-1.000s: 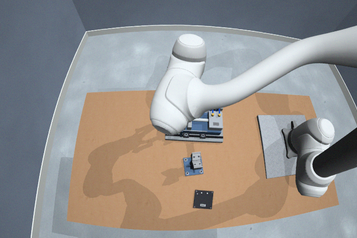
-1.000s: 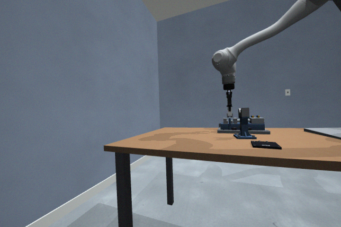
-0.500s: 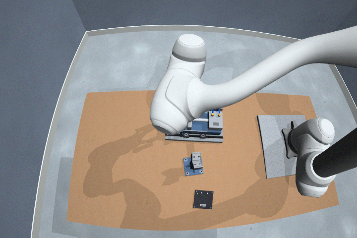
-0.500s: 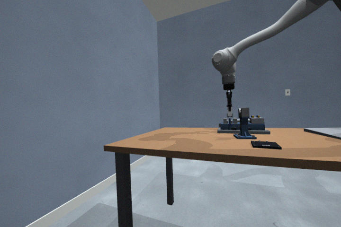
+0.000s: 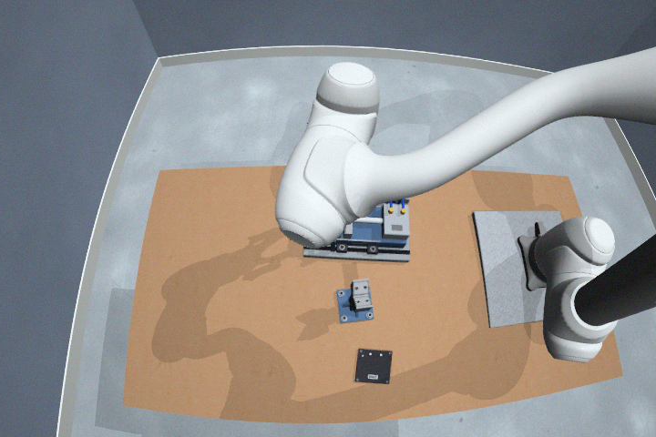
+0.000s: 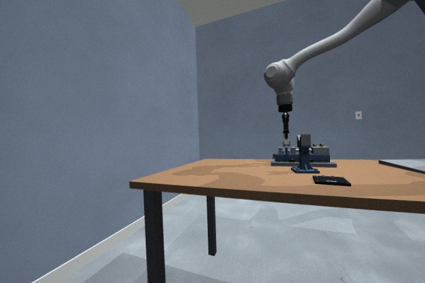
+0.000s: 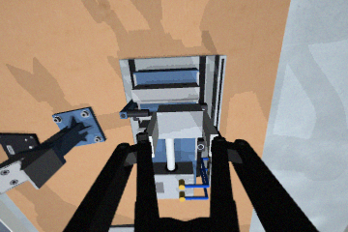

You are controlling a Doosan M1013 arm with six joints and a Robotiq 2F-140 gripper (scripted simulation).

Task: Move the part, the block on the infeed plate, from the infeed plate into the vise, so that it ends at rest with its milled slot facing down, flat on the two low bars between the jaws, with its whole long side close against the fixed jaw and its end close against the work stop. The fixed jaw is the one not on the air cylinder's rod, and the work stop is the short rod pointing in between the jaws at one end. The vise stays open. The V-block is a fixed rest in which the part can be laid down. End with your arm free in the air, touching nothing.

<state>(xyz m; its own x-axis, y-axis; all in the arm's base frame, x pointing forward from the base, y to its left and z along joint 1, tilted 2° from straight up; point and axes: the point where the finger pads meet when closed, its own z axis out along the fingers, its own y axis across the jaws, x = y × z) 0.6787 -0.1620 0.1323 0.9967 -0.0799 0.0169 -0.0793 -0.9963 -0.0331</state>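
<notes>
Now: hand 30 mm above the part. Also, from my hand: cylinder rod 80 mm behind, 60 mm below, 30 mm to the left; then work stop 70 mm to the left, 50 mm below, 10 mm ahead; then fixed jaw 60 mm below, 30 mm ahead, 20 mm to the left.
</notes>
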